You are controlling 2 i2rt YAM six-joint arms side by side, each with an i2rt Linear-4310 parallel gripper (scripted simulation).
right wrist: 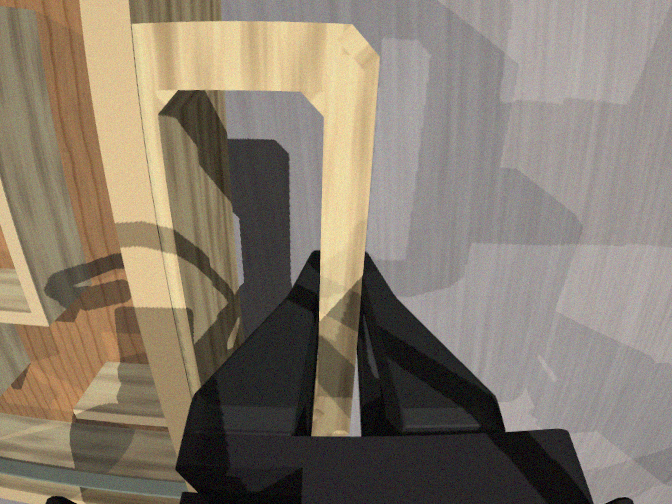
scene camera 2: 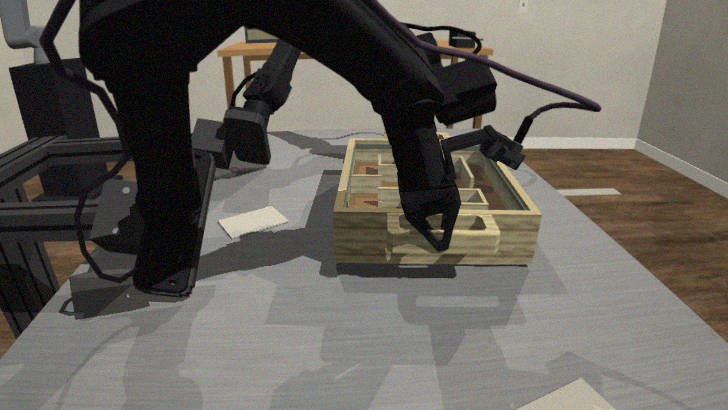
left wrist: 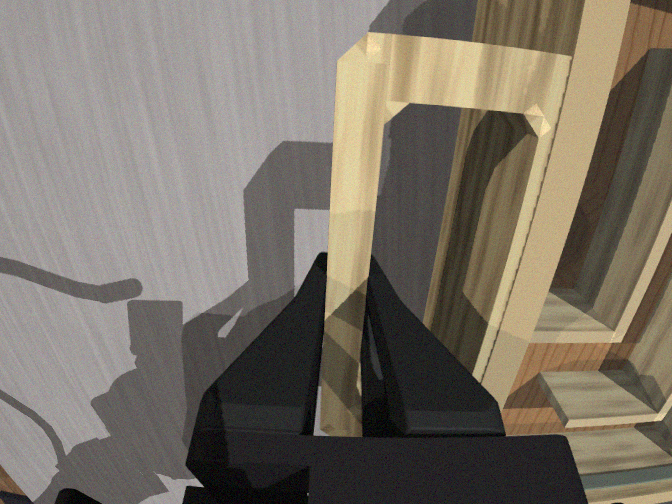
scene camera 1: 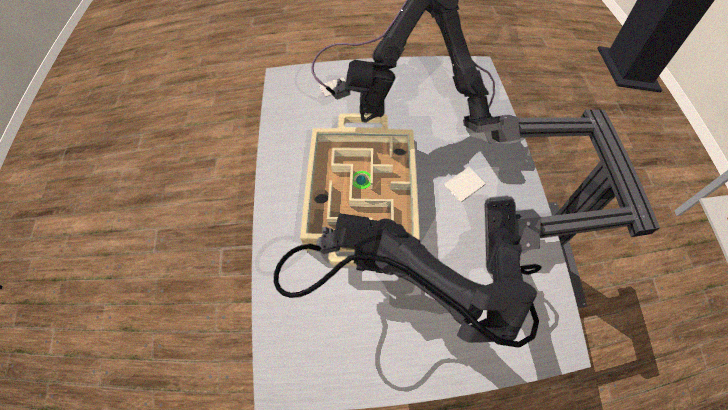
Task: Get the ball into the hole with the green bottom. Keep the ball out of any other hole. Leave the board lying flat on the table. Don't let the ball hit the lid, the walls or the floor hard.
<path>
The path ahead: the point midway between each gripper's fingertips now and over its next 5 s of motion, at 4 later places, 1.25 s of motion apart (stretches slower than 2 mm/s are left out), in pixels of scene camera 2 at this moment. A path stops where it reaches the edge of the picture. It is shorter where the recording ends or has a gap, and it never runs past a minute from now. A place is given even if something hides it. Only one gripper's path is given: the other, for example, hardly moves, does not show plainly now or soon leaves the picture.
The right gripper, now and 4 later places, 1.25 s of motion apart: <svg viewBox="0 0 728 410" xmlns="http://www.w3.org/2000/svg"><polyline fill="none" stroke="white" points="442,247 449,242 439,204 544,175 676,89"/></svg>
</path>
